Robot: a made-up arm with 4 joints. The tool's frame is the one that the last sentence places.
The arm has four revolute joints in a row. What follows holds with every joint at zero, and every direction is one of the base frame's.
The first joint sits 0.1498 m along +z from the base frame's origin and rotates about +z.
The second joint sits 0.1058 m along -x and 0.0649 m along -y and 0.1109 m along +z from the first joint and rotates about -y.
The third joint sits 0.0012 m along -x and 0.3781 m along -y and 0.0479 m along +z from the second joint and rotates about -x.
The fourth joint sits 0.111 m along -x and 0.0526 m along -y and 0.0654 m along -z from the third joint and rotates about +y.
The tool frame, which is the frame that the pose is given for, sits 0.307 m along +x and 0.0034 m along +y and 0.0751 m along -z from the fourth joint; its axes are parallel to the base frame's.
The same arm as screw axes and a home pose.
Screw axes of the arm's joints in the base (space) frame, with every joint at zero. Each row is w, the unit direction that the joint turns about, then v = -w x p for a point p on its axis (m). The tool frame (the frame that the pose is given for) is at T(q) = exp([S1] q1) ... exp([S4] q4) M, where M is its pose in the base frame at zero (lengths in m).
S1 = (0, 0, 1, 0, 0, 0)
S2 = (0, -1, 0, 0.2607, 0, 0.1058)
S3 = (-1, 0, 0, 0, -0.3086, -0.443)
S4 = (0, 1, 0, -0.2432, 0, -0.218)
M =
1 0 0 0.089
0 1 0 -0.4922
0 0 1 0.1681
0 0 0 1

